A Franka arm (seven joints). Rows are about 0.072 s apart.
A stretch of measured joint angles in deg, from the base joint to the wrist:
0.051 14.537 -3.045 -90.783 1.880 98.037 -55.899
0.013 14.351 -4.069 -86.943 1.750 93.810 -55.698
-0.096 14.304 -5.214 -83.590 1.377 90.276 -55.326
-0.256 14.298 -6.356 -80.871 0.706 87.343 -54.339
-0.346 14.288 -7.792 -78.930 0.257 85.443 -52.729
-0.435 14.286 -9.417 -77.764 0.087 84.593 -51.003
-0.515 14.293 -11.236 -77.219 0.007 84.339 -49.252
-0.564 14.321 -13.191 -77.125 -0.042 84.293 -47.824
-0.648 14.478 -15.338 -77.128 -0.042 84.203 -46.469
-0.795 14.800 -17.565 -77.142 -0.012 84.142 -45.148
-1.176 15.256 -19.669 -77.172 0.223 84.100 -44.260
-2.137 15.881 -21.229 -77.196 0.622 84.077 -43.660
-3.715 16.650 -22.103 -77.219 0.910 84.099 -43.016
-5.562 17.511 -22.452 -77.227 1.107 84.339 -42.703
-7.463 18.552 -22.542 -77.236 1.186 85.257 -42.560
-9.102 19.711 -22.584 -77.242 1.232 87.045 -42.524
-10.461 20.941 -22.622 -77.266 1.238 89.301 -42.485
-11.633 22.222 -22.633 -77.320 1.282 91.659 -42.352
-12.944 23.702 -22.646 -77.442 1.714 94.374 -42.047
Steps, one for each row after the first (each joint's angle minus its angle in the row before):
-0.038 -0.186 -1.024 3.840 -0.130 -4.227 0.201
-0.109 -0.047 -1.145 3.353 -0.373 -3.534 0.372
-0.160 -0.006 -1.142 2.719 -0.671 -2.933 0.987
-0.090 -0.010 -1.436 1.941 -0.449 -1.900 1.610
-0.089 -0.002 -1.625 1.166 -0.170 -0.850 1.726
-0.080 0.007 -1.819 0.545 -0.080 -0.254 1.751
-0.049 0.028 -1.955 0.094 -0.049 -0.046 1.428
-0.084 0.157 -2.147 -0.003 0.000 -0.090 1.355
-0.147 0.322 -2.227 -0.014 0.030 -0.061 1.321
-0.381 0.456 -2.104 -0.030 0.235 -0.042 0.888
-0.961 0.625 -1.560 -0.024 0.399 -0.023 0.600
-1.578 0.769 -0.874 -0.023 0.288 0.022 0.644
-1.847 0.861 -0.349 -0.008 0.197 0.240 0.313
-1.901 1.041 -0.090 -0.009 0.079 0.918 0.143
-1.639 1.159 -0.042 -0.006 0.046 1.788 0.036
-1.359 1.230 -0.038 -0.024 0.006 2.256 0.039
-1.172 1.281 -0.011 -0.054 0.044 2.358 0.133
-1.311 1.480 -0.013 -0.122 0.432 2.715 0.305

